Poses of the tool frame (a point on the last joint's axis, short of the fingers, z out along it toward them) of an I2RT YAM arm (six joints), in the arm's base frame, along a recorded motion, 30 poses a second.
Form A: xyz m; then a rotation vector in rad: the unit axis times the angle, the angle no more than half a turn.
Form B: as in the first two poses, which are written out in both.
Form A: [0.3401 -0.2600 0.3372 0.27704 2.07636 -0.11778]
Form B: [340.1 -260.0 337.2 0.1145 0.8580 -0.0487 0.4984]
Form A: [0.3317 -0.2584 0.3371 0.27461 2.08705 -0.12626]
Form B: [331.7 -258.4 337.1 0.1132 0.8606 -0.0521 0.4937]
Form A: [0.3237 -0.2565 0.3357 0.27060 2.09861 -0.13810]
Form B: [323.7 -256.5 335.7 0.1113 0.8635 -0.0568 0.4887]
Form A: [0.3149 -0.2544 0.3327 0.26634 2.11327 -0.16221]
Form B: [314.9 -254.4 332.7 0.1093 0.8669 -0.0665 0.4818]
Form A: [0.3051 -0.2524 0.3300 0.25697 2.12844 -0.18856]
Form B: [305.1 -252.4 330.0 0.1051 0.8704 -0.0771 0.4748]
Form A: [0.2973 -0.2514 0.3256 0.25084 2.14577 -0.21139]
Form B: [297.3 -251.4 325.6 0.1022 0.8743 -0.0861 0.4666]
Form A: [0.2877 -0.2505 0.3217 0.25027 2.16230 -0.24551]
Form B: [287.7 -250.5 321.7 0.1016 0.8776 -0.0996 0.4578]
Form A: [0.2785 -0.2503 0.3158 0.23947 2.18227 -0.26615]
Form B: [278.5 -250.3 315.8 0.0968 0.8820 -0.1076 0.4485]
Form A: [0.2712 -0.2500 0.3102 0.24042 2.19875 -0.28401]
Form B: [271.2 -250.0 310.2 0.0968 0.8853 -0.1144 0.4402]
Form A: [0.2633 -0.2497 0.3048 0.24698 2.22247 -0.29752]
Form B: [263.3 -249.7 304.8 0.0989 0.8902 -0.1192 0.4285]
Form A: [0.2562 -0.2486 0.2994 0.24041 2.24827 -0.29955]
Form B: [256.2 -248.6 299.4 0.0958 0.8958 -0.1194 0.4172]
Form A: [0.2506 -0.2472 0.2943 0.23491 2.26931 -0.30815]
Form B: [250.6 -247.2 294.3 0.0932 0.9002 -0.1222 0.4075]
